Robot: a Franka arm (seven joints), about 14 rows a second.
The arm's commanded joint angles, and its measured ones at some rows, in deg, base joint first. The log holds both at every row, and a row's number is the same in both.
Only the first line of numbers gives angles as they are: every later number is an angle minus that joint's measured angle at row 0.
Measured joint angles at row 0:
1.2, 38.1, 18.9, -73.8, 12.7, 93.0, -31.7
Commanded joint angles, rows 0 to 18:
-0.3, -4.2, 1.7, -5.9, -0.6, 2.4, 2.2
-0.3, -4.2, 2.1, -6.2, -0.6, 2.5, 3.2
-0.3, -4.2, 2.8, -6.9, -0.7, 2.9, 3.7
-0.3, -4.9, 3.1, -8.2, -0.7, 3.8, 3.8
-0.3, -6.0, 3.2, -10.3, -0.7, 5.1, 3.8
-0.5, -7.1, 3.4, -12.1, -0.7, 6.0, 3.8
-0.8, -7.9, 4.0, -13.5, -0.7, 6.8, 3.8
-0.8, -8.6, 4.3, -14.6, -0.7, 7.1, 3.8
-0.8, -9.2, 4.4, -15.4, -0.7, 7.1, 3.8
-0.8, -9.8, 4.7, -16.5, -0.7, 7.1, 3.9
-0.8, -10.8, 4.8, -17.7, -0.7, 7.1, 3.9
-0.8, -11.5, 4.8, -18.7, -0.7, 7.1, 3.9
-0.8, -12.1, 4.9, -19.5, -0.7, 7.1, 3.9
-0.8, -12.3, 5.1, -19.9, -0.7, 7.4, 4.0
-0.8, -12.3, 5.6, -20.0, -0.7, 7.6, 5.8
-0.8, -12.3, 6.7, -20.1, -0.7, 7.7, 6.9
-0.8, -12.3, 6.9, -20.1, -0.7, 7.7, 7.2
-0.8, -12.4, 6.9, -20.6, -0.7, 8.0, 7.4
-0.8, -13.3, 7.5, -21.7, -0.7, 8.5, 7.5
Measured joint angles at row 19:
-0.4, -10.6, 6.0, -18.4, -0.3, 6.9, 5.6
